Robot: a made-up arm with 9 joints.
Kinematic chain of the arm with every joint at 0, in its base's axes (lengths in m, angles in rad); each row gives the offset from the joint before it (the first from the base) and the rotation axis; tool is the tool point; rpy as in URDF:
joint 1: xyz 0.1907 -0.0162 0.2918 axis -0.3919 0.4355 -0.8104
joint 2: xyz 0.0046 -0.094 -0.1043 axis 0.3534 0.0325 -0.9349
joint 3: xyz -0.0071 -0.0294 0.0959 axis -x
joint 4: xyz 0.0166 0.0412 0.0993 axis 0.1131 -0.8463 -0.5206
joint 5: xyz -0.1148 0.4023 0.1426 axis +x
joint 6: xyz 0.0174 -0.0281 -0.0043 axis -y
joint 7: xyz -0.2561 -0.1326 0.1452 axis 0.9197 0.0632 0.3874
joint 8: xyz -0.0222 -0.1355 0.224 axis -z
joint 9: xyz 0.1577 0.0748 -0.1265 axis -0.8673 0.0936 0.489
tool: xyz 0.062 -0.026 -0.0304 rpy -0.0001 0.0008 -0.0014
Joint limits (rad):
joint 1: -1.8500..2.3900
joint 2: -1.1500..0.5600
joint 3: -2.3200..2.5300
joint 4: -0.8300..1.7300
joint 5: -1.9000..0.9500
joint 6: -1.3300..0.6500
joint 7: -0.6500..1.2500
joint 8: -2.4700..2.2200
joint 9: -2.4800..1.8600
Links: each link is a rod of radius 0.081 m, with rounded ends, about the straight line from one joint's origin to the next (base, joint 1, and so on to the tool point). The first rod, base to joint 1, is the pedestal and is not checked.
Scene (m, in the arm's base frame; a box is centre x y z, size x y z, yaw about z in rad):
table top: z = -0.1
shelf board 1: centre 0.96 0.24 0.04 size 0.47 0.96 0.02 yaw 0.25
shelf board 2: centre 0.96 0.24 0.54 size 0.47 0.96 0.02 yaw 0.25
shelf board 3: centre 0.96 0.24 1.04 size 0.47 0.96 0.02 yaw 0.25
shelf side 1: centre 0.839 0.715 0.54 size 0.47 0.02 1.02 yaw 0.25
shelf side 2: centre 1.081 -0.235 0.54 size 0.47 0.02 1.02 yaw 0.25
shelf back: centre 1.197 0.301 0.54 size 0.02 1 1.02 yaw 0.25
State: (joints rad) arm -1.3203 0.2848 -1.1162 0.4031 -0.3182 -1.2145 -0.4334 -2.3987 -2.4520
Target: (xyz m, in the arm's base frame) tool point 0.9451 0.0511 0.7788
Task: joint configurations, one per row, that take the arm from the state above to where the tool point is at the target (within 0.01 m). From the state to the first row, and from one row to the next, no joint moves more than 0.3 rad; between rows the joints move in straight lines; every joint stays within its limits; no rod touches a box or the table.
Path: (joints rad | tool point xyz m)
1: -1.3389 0.0812 -0.9940 0.2311 -0.3838 -1.1028 -0.2786 -2.4225 -2.4613 | 0.4395 -0.8956 0.6663
2: -1.3575 -0.1223 -0.8718 0.0592 -0.4494 -0.9912 -0.1238 -2.4462 -2.4707 | 0.3427 -0.8626 0.7758
3: -1.3761 -0.3259 -0.7495 -0.1128 -0.5150 -0.8795 0.0311 -2.4700 -2.4800 | 0.2223 -0.8355 0.8312
4: -1.4850 -0.4254 -0.8903 -0.1249 -0.2303 -0.9922 -0.0396 -2.4270 -2.4685 | 0.4755 -0.7134 0.8366
5: -1.5938 -0.5249 -1.0311 -0.1369 0.0545 -1.1048 -0.1102 -2.3840 -2.4570 | 0.6325 -0.4992 0.8380
6: -1.7027 -0.6244 -1.1719 -0.1489 0.3392 -1.2174 -0.1809 -2.3410 -2.4454 | 0.6674 -0.2531 0.8230
7: -1.8116 -0.7239 -1.3127 -0.1610 0.6239 -1.3300 -0.2515 -2.2980 -2.4339 | 0.5914 -0.0392 0.7788
8: -1.8308 -0.5965 -1.5489 -0.1339 0.3289 -1.3300 -0.2849 -2.3840 -2.4526 | 0.7654 -0.0002 0.8073
9: -1.8500 -0.4690 -1.7852 -0.1067 0.0338 -1.3300 -0.3182 -2.4700 -2.4713 | 0.9451 0.0511 0.7788

